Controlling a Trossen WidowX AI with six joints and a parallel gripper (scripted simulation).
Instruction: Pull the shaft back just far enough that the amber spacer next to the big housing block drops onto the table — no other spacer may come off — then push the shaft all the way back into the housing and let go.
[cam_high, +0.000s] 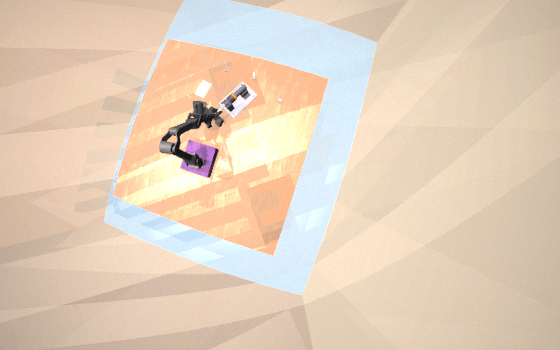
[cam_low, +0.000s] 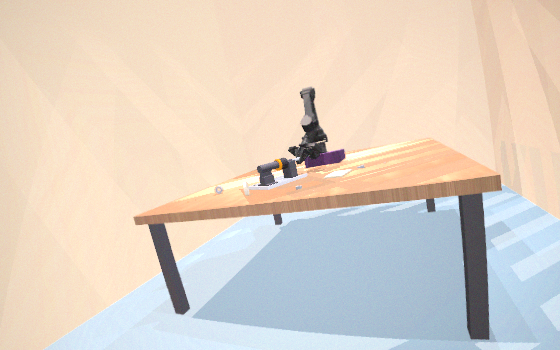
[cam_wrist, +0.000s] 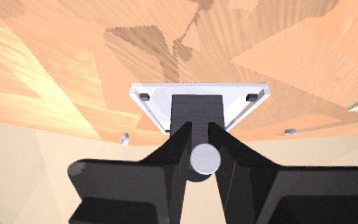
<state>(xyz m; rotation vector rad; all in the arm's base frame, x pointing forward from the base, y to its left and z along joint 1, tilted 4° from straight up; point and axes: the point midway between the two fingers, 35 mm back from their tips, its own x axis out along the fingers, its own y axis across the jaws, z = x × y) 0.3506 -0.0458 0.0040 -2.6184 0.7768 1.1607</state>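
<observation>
Right now my gripper tip is 40 mm short of the shaft, 30 mm to the left of it and 20 mm below it. The rest, counted from my gripper tip: white peg: 300 mm ahead, 140 mm to the right, 30 mm below; amber spacer: 100 mm ahead, 60 mm to the right, 20 mm above; flat white sheet: 150 mm ahead, 200 mm to the left, 50 mm below.
</observation>
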